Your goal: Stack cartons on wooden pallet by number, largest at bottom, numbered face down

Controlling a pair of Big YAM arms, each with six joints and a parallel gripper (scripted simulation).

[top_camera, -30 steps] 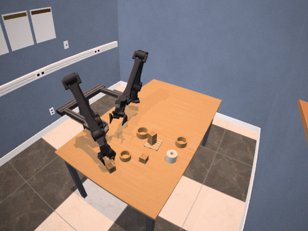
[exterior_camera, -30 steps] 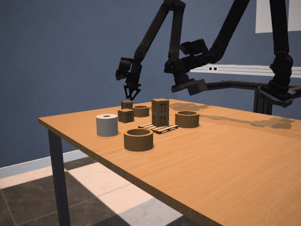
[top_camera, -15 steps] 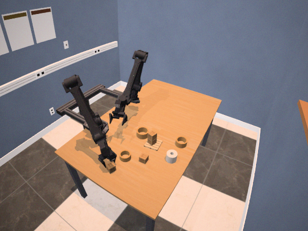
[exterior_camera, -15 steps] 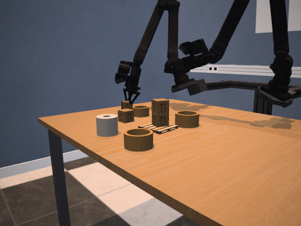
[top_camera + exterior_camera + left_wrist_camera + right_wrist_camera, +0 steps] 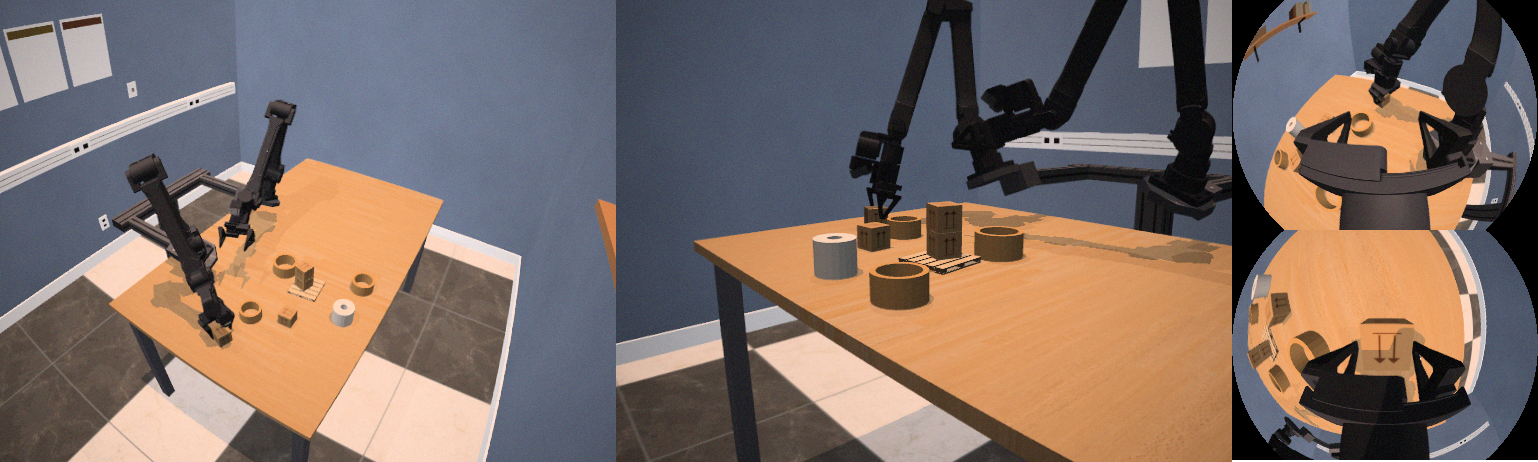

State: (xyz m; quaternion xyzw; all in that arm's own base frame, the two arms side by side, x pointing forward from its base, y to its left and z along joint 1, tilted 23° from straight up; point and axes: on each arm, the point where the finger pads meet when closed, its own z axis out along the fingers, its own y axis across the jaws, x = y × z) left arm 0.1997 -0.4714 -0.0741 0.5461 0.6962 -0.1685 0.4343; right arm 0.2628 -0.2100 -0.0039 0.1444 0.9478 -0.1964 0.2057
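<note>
The brown carton is 380 mm to the left of my right hand, 140 mm ahead of it and 60 mm above it. From my right hand the other things lie so: wooden pallet (380 mm to the left, 160 mm ahead, 30 mm below).
</note>
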